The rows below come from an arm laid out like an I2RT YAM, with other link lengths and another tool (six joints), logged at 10 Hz.
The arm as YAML. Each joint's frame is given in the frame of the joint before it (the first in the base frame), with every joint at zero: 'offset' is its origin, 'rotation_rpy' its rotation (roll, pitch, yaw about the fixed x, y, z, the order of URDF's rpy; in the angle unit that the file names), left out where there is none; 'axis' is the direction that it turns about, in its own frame. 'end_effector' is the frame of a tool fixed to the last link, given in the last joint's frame.
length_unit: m
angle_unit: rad
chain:
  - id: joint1
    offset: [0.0, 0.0, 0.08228]
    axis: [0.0, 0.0, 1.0]
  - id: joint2
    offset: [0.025, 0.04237, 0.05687]
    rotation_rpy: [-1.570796, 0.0, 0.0]
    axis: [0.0, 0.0, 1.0]
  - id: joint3
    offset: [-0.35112, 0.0, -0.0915]
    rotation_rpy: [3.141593, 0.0, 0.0]
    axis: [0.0, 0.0, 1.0]
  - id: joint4
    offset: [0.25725, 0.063, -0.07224]
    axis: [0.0, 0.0, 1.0]
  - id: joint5
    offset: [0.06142, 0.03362, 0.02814]
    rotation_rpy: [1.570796, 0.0, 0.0]
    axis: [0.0, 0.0, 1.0]
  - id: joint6
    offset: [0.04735, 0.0, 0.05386]
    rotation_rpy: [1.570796, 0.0, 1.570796]
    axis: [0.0, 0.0, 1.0]
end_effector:
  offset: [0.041, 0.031, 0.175]
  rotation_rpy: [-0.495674, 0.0, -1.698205]
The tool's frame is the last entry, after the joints.
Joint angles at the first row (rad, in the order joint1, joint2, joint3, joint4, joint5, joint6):
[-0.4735, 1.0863, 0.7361, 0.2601, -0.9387, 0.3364]
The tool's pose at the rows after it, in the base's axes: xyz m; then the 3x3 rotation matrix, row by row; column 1 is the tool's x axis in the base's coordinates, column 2 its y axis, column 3 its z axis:
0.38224 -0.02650 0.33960; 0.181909 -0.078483 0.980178; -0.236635 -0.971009 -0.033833; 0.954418 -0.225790 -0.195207
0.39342 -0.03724 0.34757; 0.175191 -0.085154 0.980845; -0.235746 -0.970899 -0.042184; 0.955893 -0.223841 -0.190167
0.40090 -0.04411 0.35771; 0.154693 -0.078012 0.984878; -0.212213 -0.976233 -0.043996; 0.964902 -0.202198 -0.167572
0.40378 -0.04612 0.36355; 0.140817 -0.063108 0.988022; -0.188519 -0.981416 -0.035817; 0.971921 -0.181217 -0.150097
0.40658 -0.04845 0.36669; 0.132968 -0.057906 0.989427; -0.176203 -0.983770 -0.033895; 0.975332 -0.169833 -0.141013
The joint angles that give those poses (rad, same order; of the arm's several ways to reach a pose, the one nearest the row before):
[-0.4923, 1.1409, 0.7773, 0.2547, -0.9372, 0.3359]
[-0.5062, 1.1816, 0.8222, 0.2556, -0.9432, 0.3353]
[-0.5160, 1.2056, 0.8585, 0.2583, -0.9544, 0.3158]
[-0.5225, 1.2168, 0.8777, 0.2577, -0.9718, 0.2933]
[-0.5261, 1.2269, 0.8906, 0.2588, -0.9787, 0.2814]

